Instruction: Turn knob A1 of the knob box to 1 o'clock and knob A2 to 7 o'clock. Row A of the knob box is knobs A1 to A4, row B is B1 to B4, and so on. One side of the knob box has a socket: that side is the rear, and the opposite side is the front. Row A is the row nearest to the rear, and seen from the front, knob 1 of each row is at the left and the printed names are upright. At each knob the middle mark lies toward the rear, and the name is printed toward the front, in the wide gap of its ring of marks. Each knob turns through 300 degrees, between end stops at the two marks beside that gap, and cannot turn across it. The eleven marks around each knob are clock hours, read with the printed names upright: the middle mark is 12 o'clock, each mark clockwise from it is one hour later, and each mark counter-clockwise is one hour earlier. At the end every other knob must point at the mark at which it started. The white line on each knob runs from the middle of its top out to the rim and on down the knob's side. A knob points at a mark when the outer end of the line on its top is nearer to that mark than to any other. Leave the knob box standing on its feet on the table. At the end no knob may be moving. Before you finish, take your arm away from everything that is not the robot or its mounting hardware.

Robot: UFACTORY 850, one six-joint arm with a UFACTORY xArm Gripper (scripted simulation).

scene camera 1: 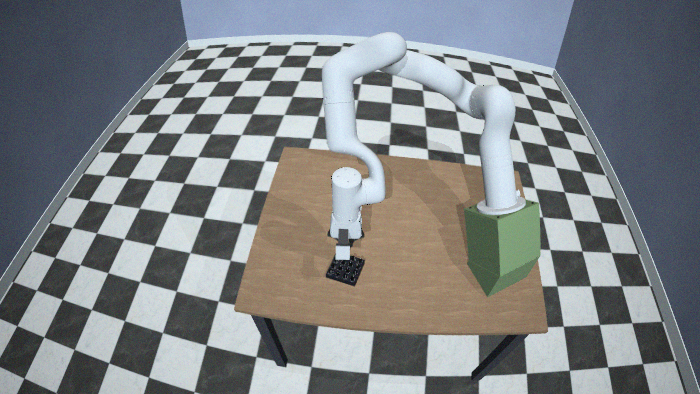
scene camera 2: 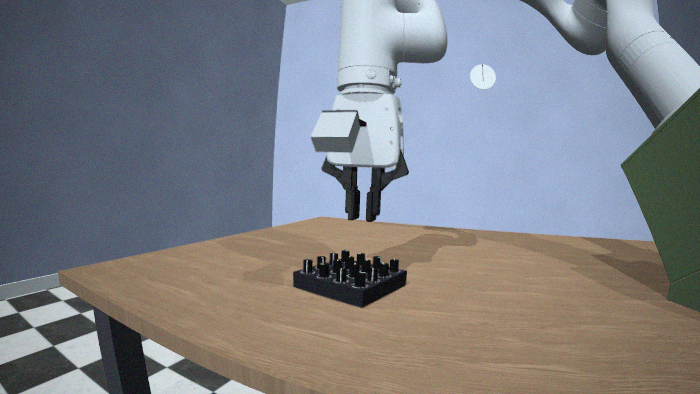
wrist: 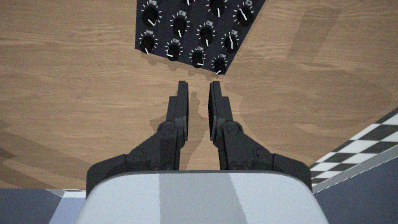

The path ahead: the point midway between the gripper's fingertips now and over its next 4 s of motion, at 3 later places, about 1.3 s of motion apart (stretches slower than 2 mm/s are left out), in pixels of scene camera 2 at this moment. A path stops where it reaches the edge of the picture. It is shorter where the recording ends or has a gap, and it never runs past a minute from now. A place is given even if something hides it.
My gripper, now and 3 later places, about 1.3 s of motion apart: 362, 220; 361, 240; 361, 256; 361, 237
